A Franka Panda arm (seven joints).
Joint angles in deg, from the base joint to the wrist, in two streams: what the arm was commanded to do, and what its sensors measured. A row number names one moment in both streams.
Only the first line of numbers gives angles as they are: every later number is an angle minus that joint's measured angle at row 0.
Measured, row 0:
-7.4, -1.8, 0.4, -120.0, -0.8, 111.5, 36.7
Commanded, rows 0 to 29:
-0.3, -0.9, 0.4, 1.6, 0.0, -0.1, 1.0
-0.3, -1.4, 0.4, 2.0, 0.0, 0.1, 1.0
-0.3, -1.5, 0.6, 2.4, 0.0, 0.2, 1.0
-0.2, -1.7, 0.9, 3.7, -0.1, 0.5, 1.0
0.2, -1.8, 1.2, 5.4, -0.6, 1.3, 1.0
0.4, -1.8, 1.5, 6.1, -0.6, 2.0, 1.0
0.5, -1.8, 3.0, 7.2, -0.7, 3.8, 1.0
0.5, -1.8, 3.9, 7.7, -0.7, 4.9, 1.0
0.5, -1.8, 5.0, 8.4, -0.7, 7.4, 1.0
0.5, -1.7, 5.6, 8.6, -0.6, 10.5, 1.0
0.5, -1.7, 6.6, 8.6, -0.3, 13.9, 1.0
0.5, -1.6, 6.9, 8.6, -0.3, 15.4, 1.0
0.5, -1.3, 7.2, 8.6, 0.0, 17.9, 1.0
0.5, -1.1, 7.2, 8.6, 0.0, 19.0, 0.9
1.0, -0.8, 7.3, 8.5, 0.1, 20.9, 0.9
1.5, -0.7, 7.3, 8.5, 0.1, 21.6, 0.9
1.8, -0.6, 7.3, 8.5, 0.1, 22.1, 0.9
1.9, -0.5, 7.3, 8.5, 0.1, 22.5, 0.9
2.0, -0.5, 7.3, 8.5, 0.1, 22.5, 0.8
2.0, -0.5, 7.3, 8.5, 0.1, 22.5, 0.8
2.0, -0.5, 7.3, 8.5, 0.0, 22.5, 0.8
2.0, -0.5, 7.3, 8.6, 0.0, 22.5, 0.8
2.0, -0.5, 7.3, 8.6, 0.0, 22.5, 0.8
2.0, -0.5, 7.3, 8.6, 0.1, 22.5, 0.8
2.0, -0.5, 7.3, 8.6, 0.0, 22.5, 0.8
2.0, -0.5, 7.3, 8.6, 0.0, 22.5, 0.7
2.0, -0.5, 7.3, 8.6, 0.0, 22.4, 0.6
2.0, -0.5, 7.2, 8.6, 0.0, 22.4, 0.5
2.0, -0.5, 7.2, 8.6, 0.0, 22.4, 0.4
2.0, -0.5, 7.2, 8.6, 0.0, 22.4, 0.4
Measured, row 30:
2.1, -0.5, 7.1, 8.2, 0.0, 21.8, 0.4
